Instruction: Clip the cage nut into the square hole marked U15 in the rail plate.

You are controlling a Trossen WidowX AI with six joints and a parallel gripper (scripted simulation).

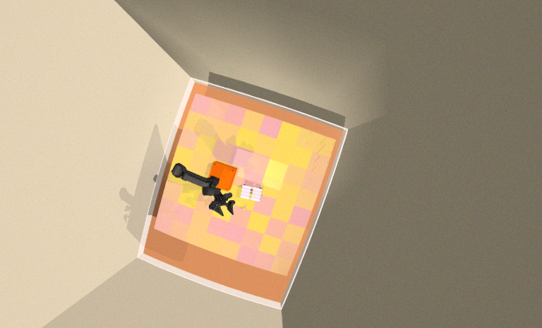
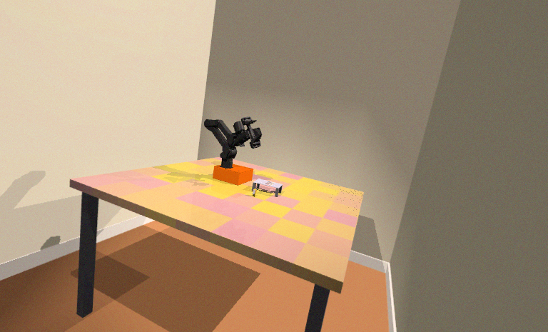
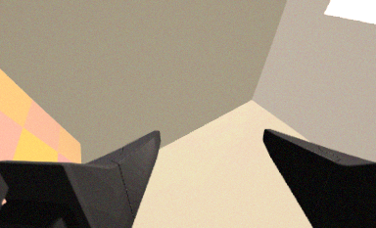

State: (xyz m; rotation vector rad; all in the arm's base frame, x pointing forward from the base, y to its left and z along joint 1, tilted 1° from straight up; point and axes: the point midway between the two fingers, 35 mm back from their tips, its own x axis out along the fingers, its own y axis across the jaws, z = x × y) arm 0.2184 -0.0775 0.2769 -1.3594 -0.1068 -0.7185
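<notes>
The cage nut lies 60 mm ahead of my gripper tip, 40 mm to the right of it and 360 mm below it.
</notes>
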